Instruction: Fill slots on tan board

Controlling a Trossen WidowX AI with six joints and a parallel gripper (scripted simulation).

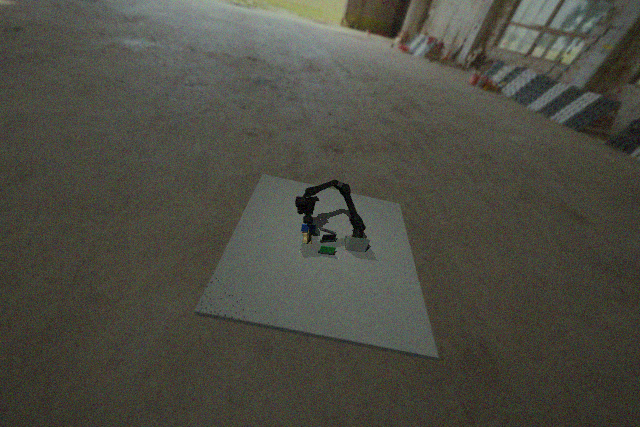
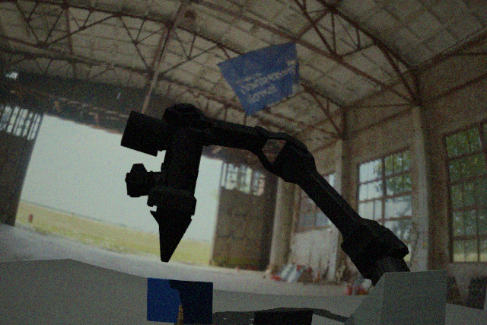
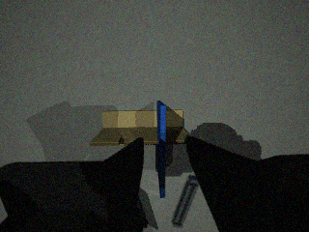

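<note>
The green board lies 180 mm behind my gripper tip, 140 mm to the left of it and 100 mm below it. Also, from my gripper tip: tan board (100 mm below, 30 mm behind, 20 mm to the left); dark flat piece (180 mm behind, 100 mm below, 30 mm to the left); blue board (70 mm below, 30 mm behind).
</note>
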